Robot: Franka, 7 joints.
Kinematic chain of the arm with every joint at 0, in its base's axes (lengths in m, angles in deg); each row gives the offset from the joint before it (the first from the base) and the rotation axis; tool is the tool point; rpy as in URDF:
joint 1: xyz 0 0 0.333 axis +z
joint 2: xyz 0 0 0 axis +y
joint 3: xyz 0 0 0.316 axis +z
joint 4: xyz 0.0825 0 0 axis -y
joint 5: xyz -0.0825 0 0.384 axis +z
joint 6: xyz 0 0 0 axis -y
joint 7: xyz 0.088 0 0 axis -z
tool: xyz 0 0 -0.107 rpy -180 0 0
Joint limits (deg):
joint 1: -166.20..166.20
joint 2: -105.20..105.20
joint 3: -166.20..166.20
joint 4: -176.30..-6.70
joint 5: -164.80..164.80
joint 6: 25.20..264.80
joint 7: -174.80..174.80
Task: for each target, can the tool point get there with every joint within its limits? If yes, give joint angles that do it. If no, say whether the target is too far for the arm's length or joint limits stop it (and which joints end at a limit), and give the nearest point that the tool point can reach.
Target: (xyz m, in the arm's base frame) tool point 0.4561 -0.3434 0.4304
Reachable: yes | joints -133.87 -23.43 94.83 -119.65 -55.56 128.63 68.02
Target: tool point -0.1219 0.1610 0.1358
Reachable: yes | joints 27.42 78.59 52.65 -148.02 -12.16 69.74 78.63
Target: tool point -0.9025 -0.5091 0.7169
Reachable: no: too far | nearest point -0.7007 -0.3952 0.6310 | short by 0.247 m
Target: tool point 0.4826 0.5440 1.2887
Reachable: no: too far | nearest point 0.3448 0.3886 1.0157 | short by 0.343 m
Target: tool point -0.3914 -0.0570 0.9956
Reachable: yes | joints 97.70 29.02 126.70 -60.24 19.47 109.02 -147.21
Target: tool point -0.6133 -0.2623 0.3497
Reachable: yes | joints 82.39 -50.79 112.76 -104.82 71.05 155.96 61.81
